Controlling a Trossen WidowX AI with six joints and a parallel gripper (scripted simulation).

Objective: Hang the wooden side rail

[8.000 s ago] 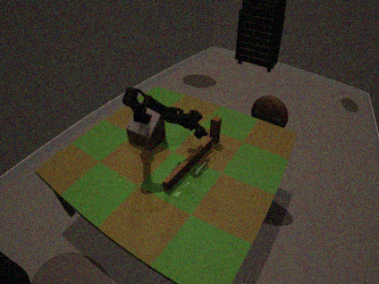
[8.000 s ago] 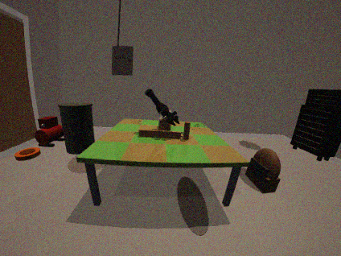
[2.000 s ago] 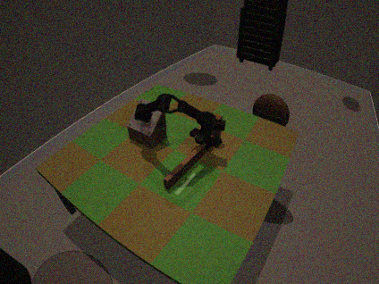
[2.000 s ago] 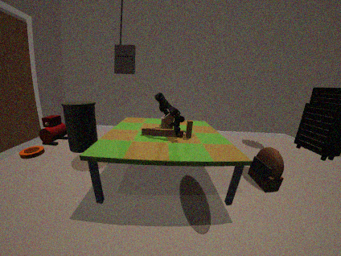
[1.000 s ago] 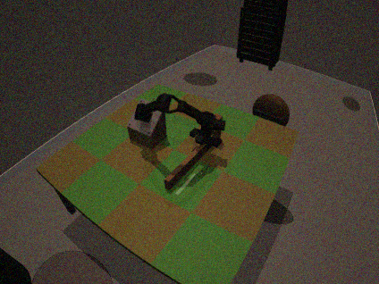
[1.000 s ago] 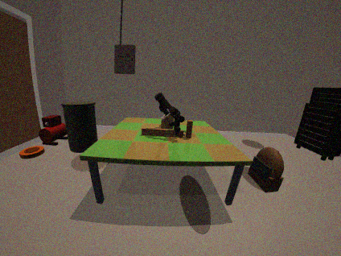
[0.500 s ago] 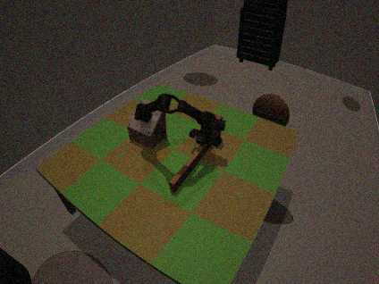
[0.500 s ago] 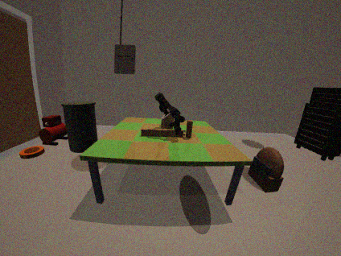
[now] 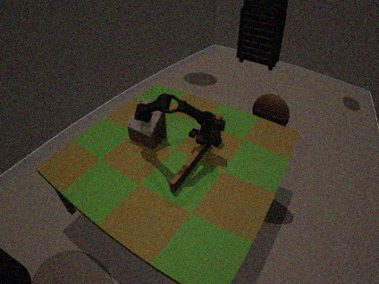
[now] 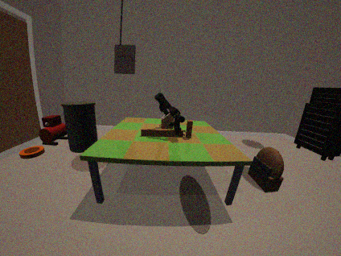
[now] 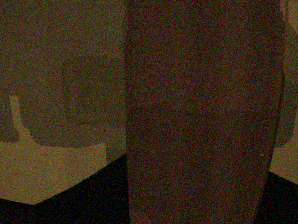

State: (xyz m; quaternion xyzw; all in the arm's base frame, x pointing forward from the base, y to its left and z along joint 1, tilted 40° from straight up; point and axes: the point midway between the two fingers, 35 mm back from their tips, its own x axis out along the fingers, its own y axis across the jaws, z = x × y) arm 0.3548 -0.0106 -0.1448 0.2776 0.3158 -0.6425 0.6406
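Right now my gripper tip is 130 mm to the right of the headboard post, 70 mm below it and 10 mm short of it.
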